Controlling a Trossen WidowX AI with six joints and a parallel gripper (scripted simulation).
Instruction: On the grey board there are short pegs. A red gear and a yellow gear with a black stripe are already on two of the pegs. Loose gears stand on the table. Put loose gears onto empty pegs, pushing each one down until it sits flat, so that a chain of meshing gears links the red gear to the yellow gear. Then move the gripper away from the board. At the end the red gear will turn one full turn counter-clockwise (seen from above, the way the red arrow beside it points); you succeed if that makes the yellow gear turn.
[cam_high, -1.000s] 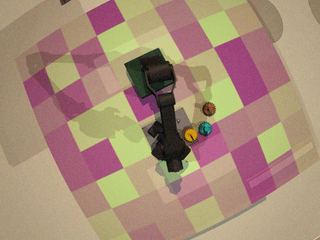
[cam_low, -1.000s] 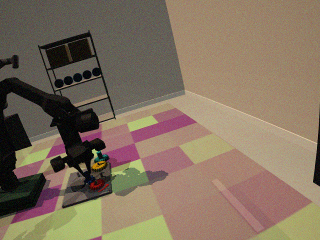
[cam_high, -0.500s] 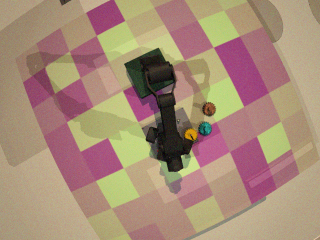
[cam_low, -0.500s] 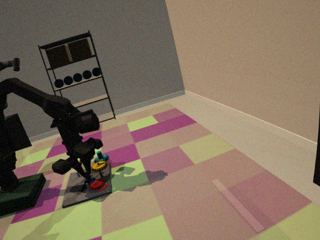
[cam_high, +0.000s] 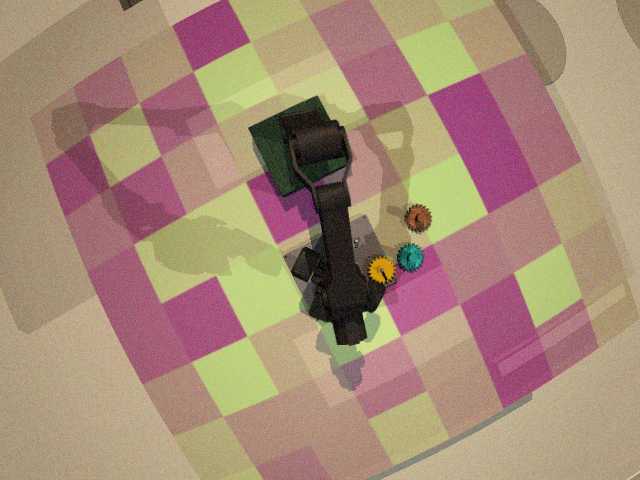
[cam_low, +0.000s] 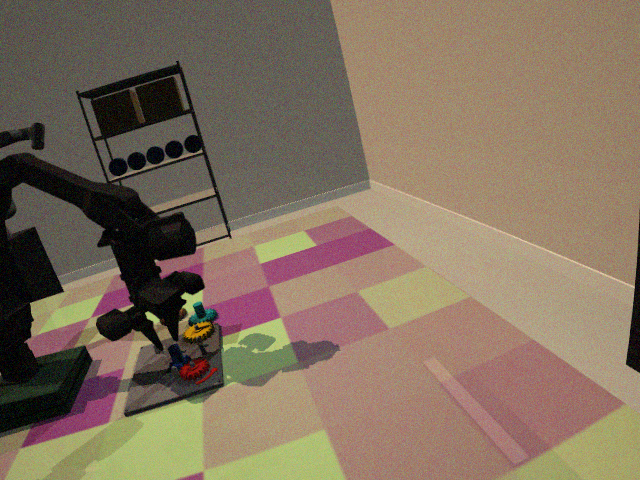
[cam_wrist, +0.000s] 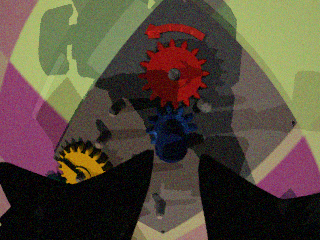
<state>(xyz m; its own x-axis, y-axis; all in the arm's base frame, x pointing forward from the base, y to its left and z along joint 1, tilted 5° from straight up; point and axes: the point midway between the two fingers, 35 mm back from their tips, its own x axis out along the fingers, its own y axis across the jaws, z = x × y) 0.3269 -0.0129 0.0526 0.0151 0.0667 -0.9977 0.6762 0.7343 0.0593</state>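
Right now my gripper tip is 3 cm above the blue gear and 1 cm short of it. From my gripper tip the other things lie so: red gear (4 cm below, 4 cm ahead, 3 cm to the right); yellow gear (10 cm to the left, 4 cm below, 2 cm ahead); teal gear (17 cm to the left, 4 cm below, 1 cm ahead).
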